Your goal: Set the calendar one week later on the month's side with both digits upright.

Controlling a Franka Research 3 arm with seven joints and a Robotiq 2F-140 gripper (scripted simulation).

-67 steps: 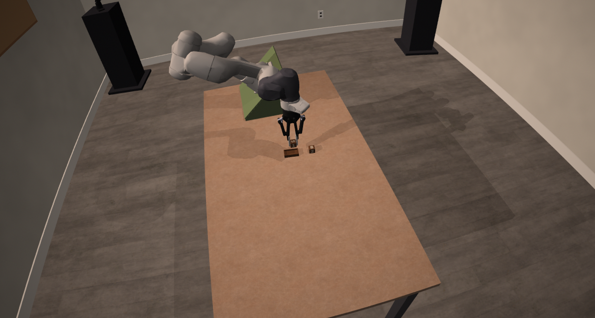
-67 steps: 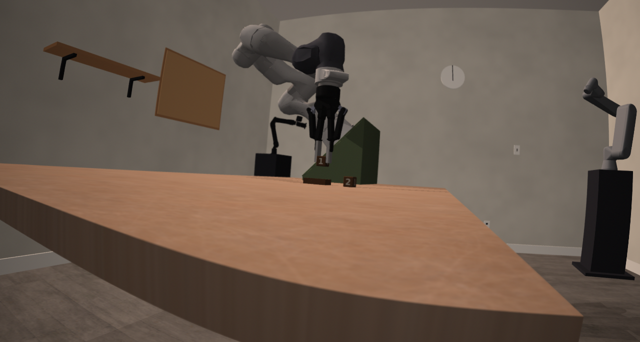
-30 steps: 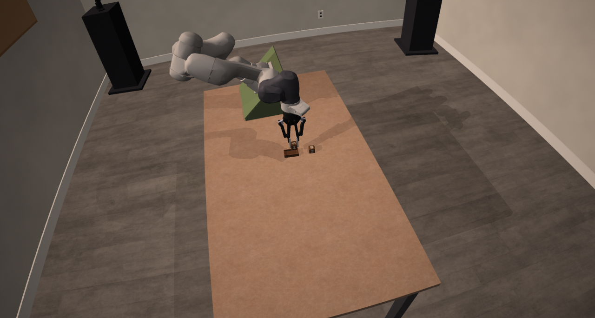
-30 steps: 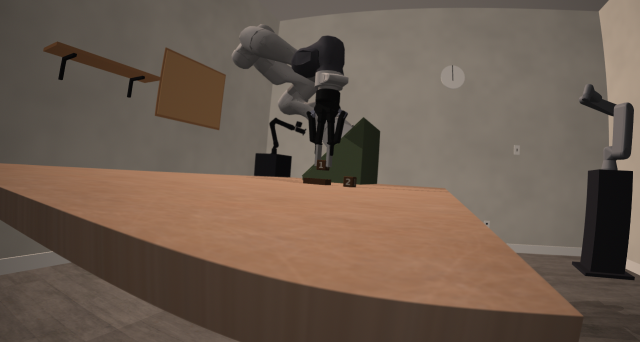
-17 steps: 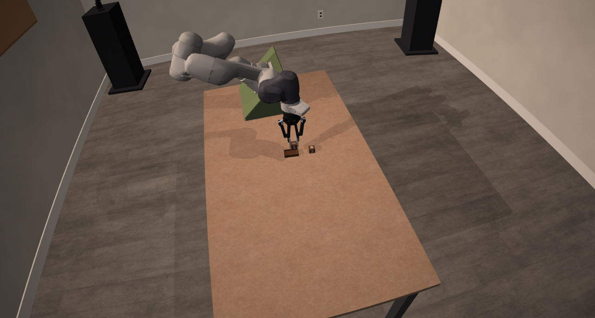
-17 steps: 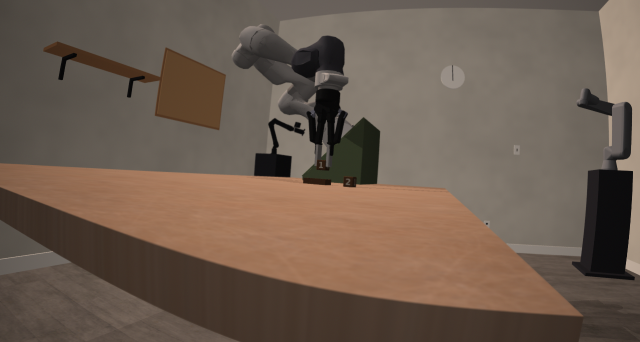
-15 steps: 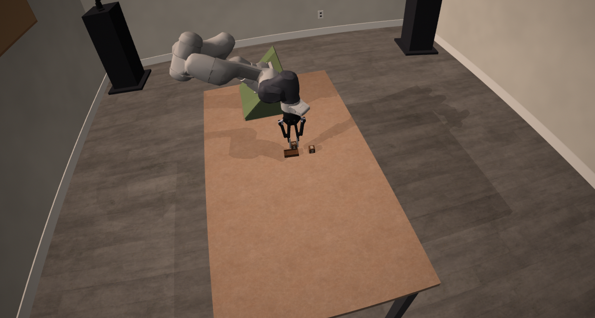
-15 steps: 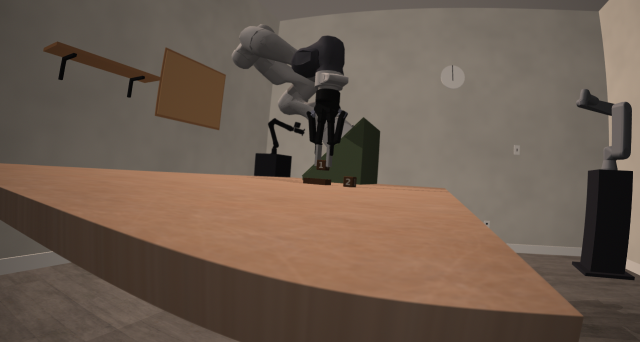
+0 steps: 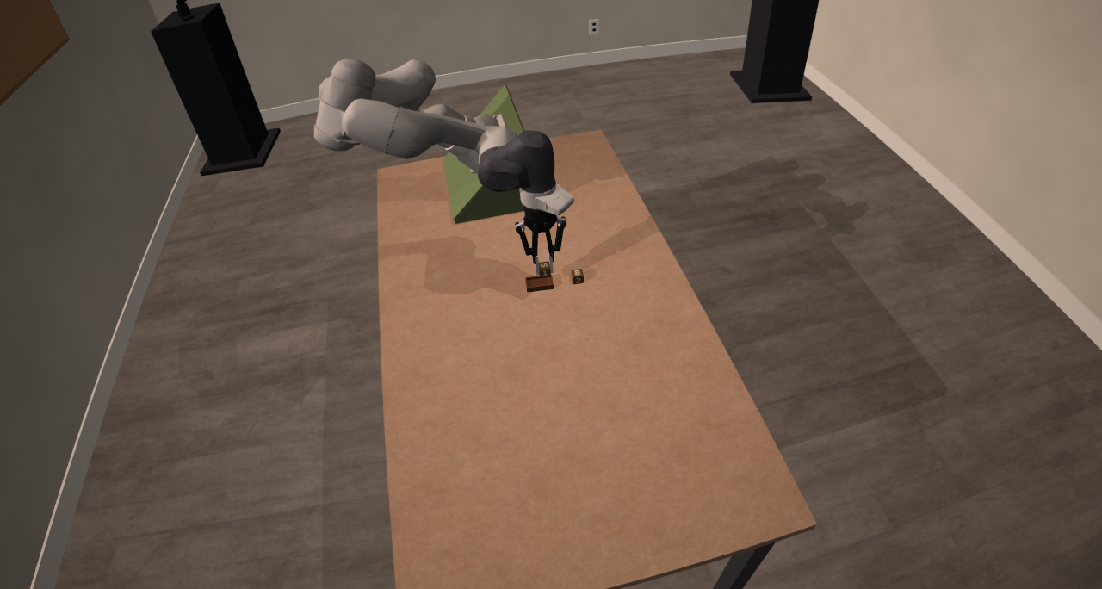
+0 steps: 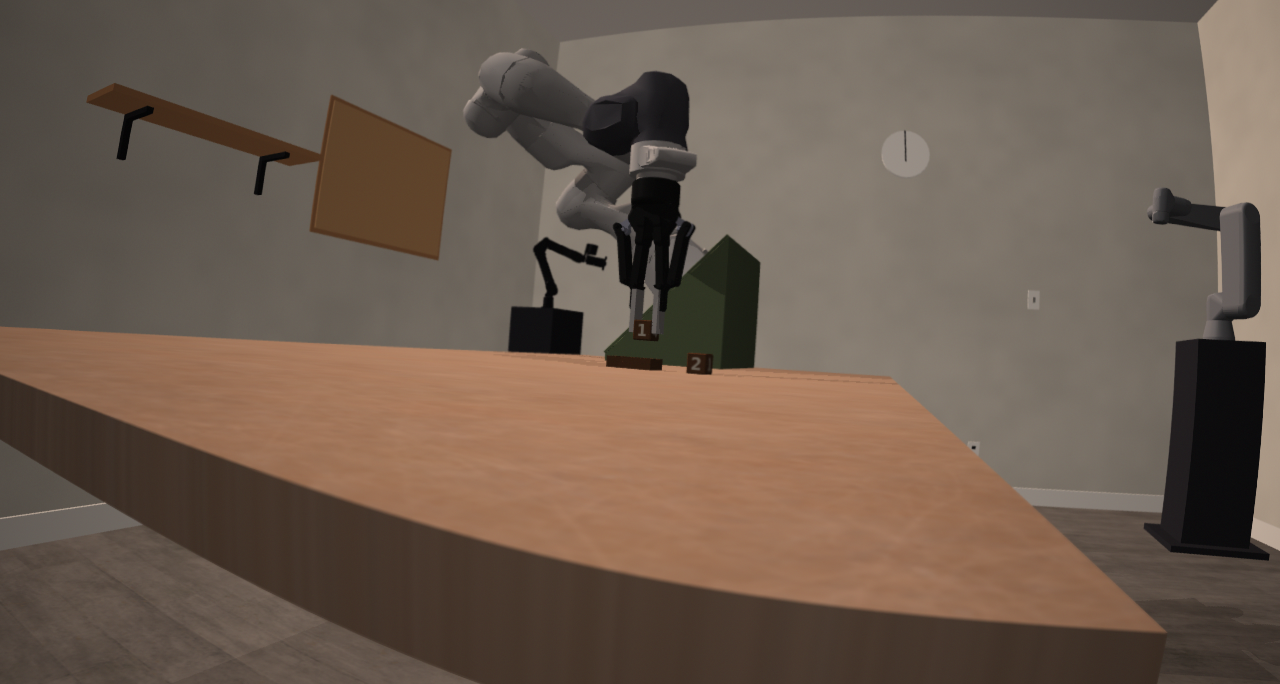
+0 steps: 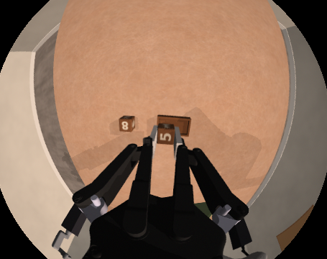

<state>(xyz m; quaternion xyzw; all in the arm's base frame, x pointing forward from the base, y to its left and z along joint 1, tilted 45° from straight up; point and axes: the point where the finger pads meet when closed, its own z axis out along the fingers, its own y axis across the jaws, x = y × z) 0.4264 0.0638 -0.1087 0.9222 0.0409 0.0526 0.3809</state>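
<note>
My gripper is now 2 cm to the left of the brown calendar tray and 8 cm above it.
</note>
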